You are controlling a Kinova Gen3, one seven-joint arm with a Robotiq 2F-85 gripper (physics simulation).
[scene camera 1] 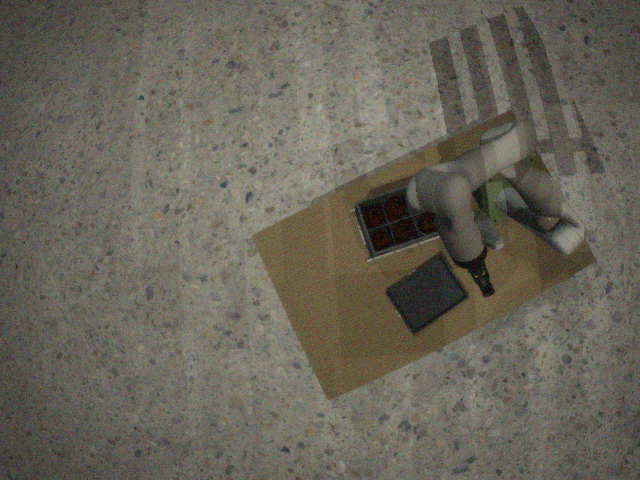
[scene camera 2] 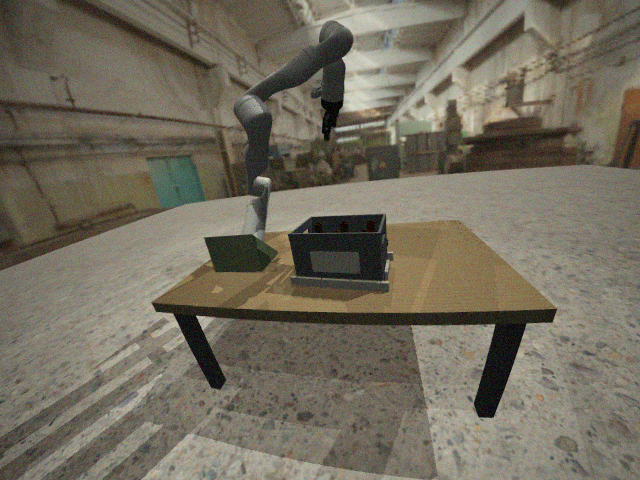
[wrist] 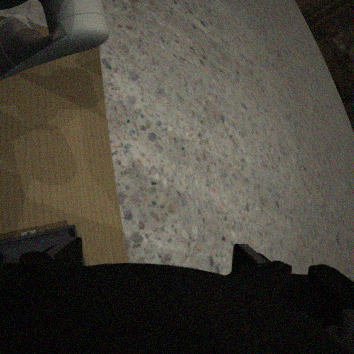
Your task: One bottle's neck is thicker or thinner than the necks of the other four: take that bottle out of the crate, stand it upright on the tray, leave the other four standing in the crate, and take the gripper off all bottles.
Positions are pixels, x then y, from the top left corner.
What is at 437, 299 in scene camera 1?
A dark flat tray.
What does my gripper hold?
Nothing.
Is my gripper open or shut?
Open.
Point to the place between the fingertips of my gripper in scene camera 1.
481, 277
